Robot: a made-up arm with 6 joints.
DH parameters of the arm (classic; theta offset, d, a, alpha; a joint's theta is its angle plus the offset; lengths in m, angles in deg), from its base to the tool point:
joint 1: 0 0.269 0 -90
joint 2: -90 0 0.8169 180
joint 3: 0 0 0 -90
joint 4: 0 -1.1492 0 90
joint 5: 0 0.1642 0 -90
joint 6: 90 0 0 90
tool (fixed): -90 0 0 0
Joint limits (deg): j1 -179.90..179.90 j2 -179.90..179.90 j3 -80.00..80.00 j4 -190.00..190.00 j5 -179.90..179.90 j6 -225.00..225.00
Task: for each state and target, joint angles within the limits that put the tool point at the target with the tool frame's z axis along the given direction. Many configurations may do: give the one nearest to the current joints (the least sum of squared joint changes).
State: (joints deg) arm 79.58 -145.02 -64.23 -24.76 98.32 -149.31
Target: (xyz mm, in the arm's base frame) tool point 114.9 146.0 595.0 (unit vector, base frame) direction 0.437 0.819 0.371
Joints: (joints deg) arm 92.98 -135.36 -78.11 -41.83 87.74 -137.99
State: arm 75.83 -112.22 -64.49 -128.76 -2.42 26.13
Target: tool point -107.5 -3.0 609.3 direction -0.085 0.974 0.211
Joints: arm 126.16 -158.05 -79.64 -122.64 -23.91 -22.42
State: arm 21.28 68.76 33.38 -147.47 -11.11 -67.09
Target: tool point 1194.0 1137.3 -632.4 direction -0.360 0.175 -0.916
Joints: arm 38.65 97.40 57.75 -150.14 -40.64 -46.02
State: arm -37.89 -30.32 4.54 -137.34 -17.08 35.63
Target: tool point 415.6 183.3 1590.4 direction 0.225 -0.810 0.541
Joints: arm 12.14 -37.45 4.86 -123.98 -39.23 50.66
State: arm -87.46 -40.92 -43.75 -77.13 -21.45 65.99
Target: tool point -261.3 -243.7 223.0 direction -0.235 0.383 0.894
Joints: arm -129.49 -63.21 -76.33 -73.50 28.15 42.99
